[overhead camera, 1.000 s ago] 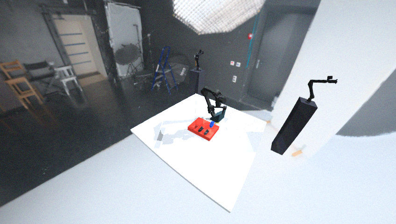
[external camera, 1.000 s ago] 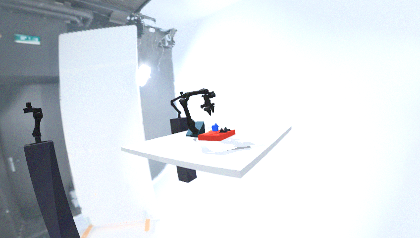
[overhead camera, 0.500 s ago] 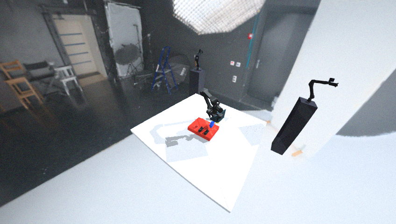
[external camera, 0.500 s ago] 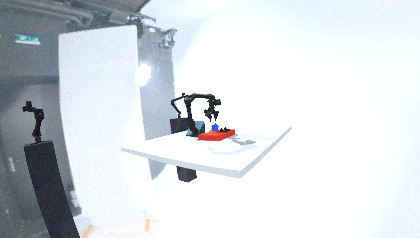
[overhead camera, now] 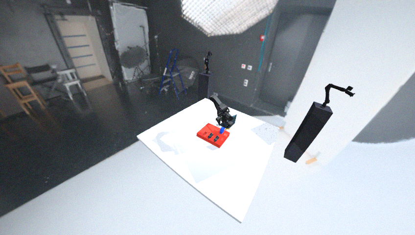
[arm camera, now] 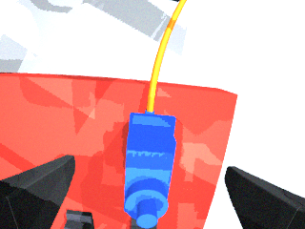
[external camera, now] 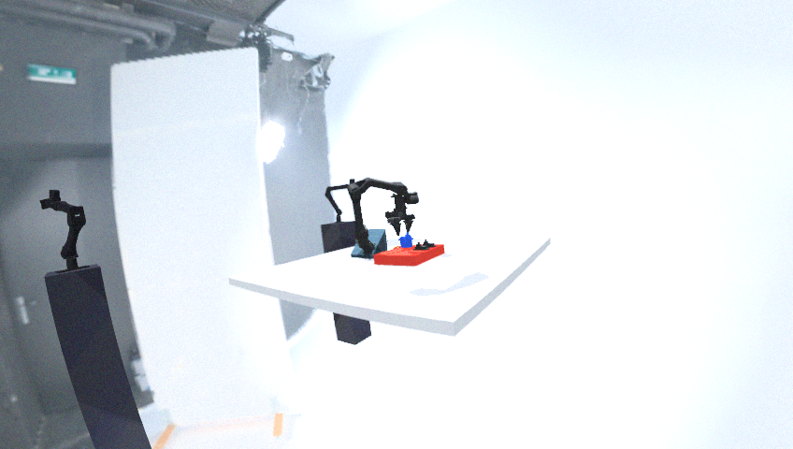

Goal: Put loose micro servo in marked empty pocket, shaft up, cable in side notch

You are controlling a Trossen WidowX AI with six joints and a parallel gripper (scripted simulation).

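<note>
My gripper tip is now 40 mm short of the red deck, 70 mm to the left of it and 90 mm above it.
</note>
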